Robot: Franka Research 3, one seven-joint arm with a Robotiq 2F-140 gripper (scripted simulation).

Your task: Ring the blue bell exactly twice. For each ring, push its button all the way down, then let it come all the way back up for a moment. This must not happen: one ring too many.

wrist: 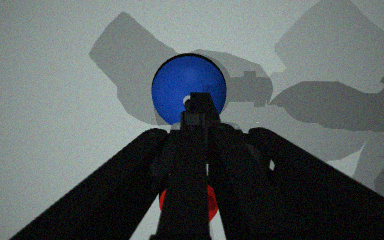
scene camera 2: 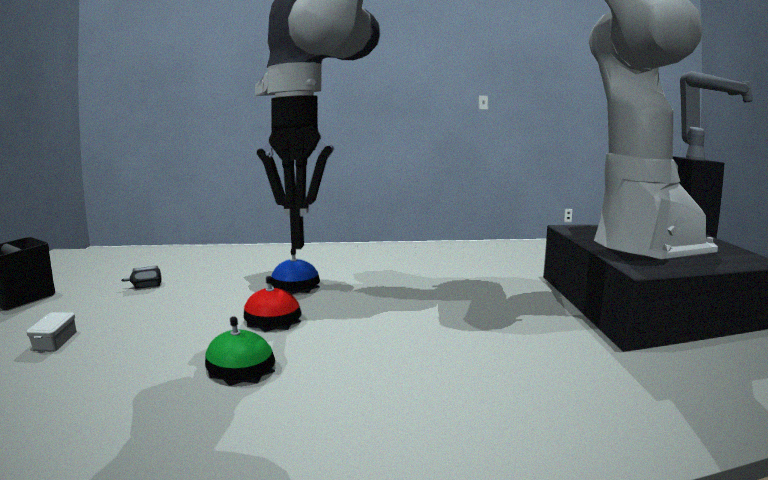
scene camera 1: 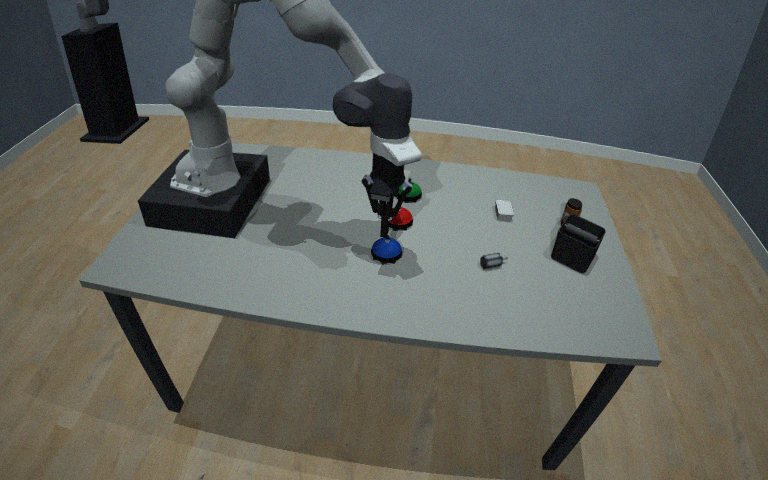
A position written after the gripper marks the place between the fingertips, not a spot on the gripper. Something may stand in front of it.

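You'd see a blue bell here, both in scene camera 2 (scene camera 2: 298, 275) and in the wrist view (wrist: 178, 76). There's also a black container (scene camera 1: 567, 251), though in the wrist view that container is out of frame. As for the gripper, it shows in scene camera 1 (scene camera 1: 384, 234), in scene camera 2 (scene camera 2: 298, 247) and in the wrist view (wrist: 199, 107).
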